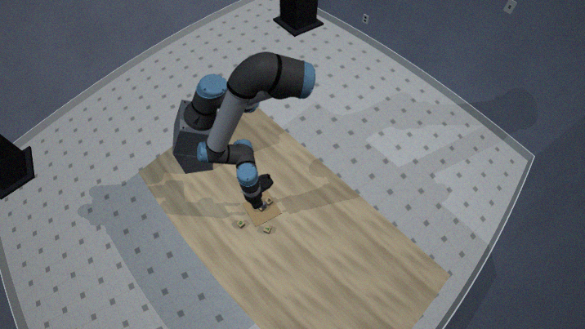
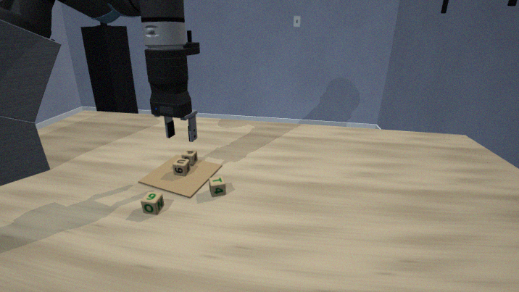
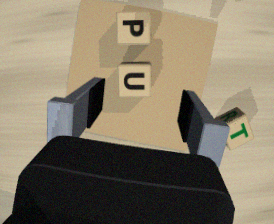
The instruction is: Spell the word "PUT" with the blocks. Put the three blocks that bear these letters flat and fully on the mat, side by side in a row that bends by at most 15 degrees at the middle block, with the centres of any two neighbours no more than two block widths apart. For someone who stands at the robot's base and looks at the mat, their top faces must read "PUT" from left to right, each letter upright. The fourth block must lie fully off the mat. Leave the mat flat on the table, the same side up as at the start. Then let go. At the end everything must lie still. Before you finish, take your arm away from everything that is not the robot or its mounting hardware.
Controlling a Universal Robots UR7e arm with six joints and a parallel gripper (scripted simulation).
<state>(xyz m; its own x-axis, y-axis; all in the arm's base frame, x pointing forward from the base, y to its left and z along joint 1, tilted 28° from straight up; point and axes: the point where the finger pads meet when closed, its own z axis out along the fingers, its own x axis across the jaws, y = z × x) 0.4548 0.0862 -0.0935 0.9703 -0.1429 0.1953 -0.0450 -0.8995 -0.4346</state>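
My gripper is now 10 cm short of the T block, 10 cm above it and 4 cm to the left of it. Also, from my hand: tan mat: 11 cm below, 1 cm behind; U block: 9 cm below, 1 cm behind; P block: 9 cm below, 5 cm to the left, 1 cm behind.
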